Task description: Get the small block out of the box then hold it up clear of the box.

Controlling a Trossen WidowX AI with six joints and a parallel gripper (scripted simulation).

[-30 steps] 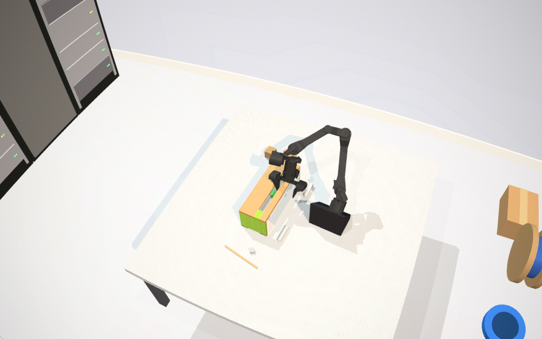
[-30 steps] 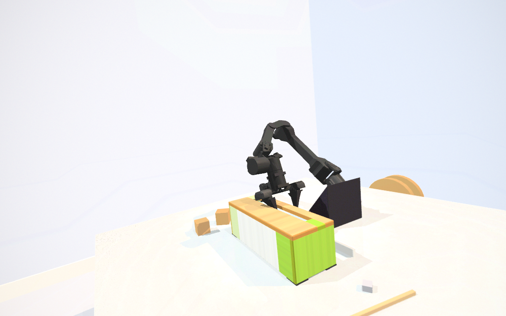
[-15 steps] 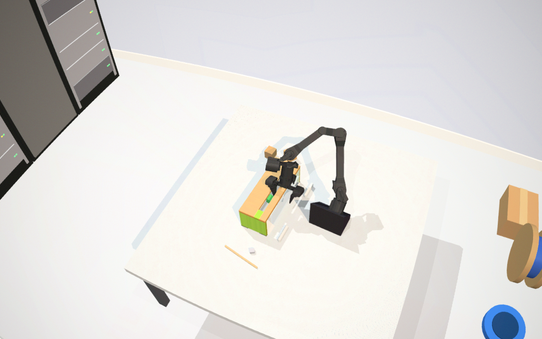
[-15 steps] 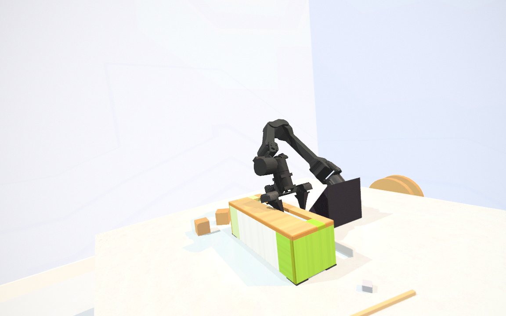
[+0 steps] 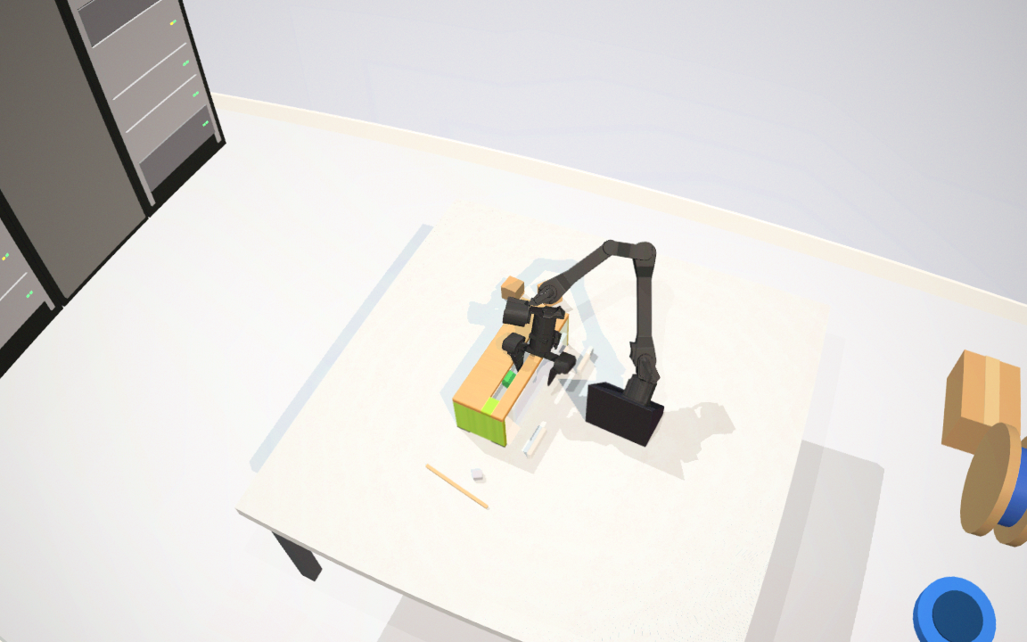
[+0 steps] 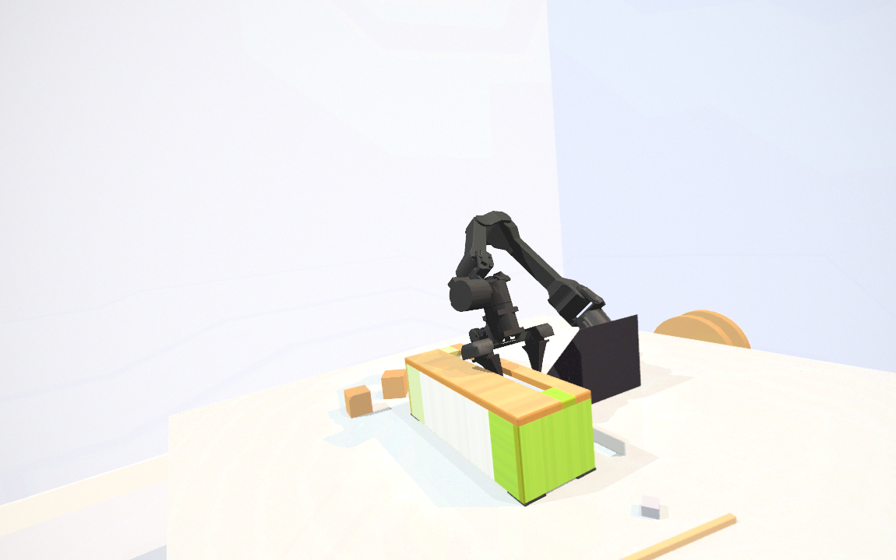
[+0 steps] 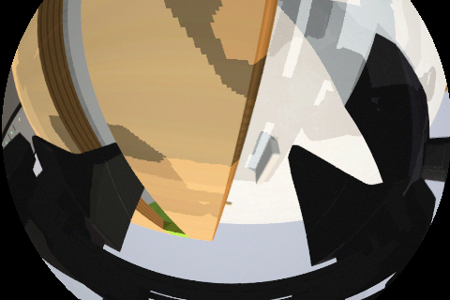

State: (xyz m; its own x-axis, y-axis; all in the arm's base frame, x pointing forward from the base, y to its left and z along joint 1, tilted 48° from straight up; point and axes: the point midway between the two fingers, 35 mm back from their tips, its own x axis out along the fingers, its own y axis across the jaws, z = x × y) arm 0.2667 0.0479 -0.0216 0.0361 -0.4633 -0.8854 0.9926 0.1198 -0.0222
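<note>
The long box lies 40 mm ahead of my gripper tip, 30 mm below it and 20 mm to the right of it. Also, from my gripper tip: green block 50 mm ahead, 30 mm to the left; thin wooden stick 330 mm to the left, 80 mm below, 20 mm ahead; small grey cube 280 mm to the left, 80 mm below, 10 mm behind.
</note>
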